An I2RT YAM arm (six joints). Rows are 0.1 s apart.
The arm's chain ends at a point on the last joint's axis. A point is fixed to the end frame.
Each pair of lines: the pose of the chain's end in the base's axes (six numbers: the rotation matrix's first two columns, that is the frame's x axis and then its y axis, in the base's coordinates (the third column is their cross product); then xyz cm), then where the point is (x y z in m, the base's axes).
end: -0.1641 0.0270 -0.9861 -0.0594 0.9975 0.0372 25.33 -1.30 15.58
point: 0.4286 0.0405 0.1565
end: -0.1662 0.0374 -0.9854 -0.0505 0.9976 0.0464 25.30 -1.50 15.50
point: 0.4288 0.0370 0.1557
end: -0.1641 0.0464 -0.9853 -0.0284 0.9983 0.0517 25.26 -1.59 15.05
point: 0.4295 0.0321 0.1517
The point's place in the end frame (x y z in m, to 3 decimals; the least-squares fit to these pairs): -0.028 0.043 0.176
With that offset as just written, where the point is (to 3 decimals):
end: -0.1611 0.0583 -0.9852 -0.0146 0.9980 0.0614 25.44 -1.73 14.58
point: 0.432 0.028 0.148
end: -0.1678 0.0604 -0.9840 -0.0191 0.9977 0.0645 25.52 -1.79 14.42
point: 0.433 0.029 0.145
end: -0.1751 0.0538 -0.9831 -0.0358 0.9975 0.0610 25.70 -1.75 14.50
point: 0.434 0.032 0.145
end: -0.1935 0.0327 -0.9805 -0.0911 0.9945 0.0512 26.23 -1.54 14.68
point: 0.436 0.044 0.143
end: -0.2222 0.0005 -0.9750 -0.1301 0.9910 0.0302 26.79 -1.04 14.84
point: 0.439 0.056 0.138
